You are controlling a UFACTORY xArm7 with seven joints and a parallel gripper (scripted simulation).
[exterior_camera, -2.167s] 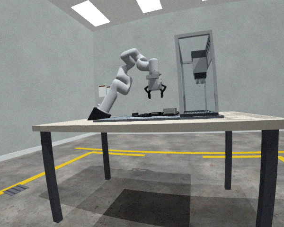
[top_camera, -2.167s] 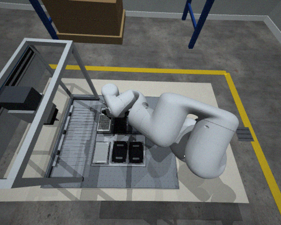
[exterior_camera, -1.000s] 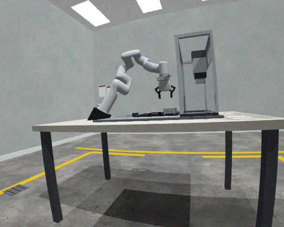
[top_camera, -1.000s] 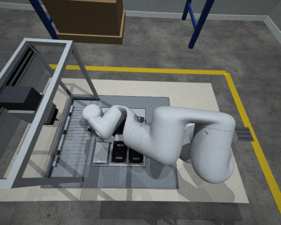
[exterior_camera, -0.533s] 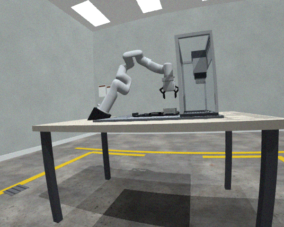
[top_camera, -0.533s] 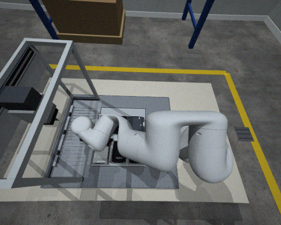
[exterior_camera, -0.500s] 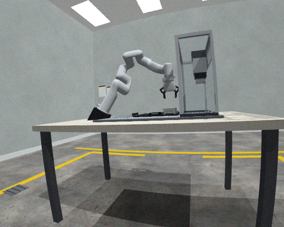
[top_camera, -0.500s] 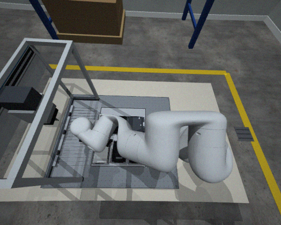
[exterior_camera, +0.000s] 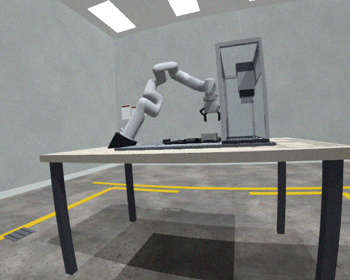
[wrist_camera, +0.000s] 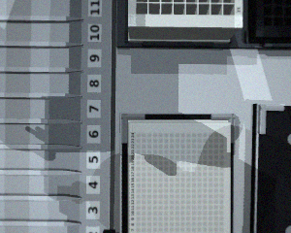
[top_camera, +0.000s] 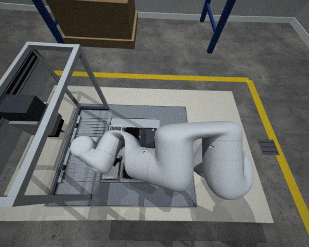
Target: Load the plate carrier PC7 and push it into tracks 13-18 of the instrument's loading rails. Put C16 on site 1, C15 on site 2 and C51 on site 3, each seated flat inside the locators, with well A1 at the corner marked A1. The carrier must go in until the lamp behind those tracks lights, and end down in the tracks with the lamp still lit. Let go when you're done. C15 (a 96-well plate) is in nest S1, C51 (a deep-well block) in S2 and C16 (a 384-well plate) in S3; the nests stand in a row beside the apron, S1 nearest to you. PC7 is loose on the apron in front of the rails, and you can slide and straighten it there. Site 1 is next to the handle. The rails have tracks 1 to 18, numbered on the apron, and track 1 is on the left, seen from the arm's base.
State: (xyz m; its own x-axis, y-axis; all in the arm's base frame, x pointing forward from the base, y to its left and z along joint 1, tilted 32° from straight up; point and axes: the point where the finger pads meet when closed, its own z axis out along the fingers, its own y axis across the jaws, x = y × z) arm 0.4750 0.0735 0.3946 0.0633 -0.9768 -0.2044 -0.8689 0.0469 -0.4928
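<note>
Right now my hand is 14 cm above the nest S3. From my hand the other things lie so: nest S2: 11 cm behind, 1 cm to the right, 14 cm below; white 384-well plate C16: 1 cm ahead, 19 cm to the right, 11 cm below; small white corner mark: 15 cm behind, 8 cm to the right, 13 cm below.
</note>
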